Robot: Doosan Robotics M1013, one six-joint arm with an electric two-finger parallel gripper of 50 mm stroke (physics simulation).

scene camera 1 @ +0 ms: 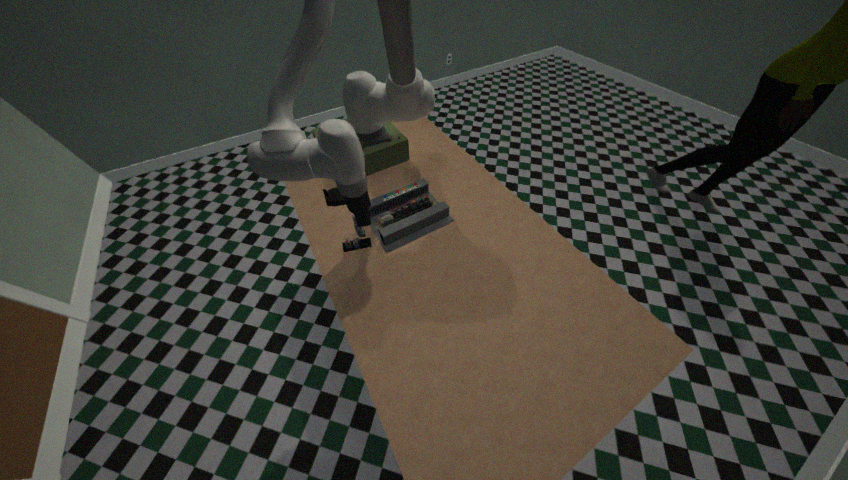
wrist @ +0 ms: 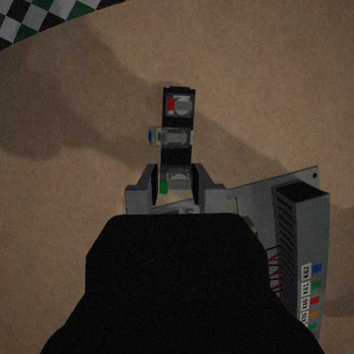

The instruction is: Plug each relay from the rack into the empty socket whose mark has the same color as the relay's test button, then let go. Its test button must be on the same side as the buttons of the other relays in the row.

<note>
In view: my gripper [wrist: 174, 175], a relay [wrist: 174, 181], a relay [wrist: 159, 136], a grey panel [wrist: 256, 200] and a black relay rack [wrist: 166, 121].
</note>
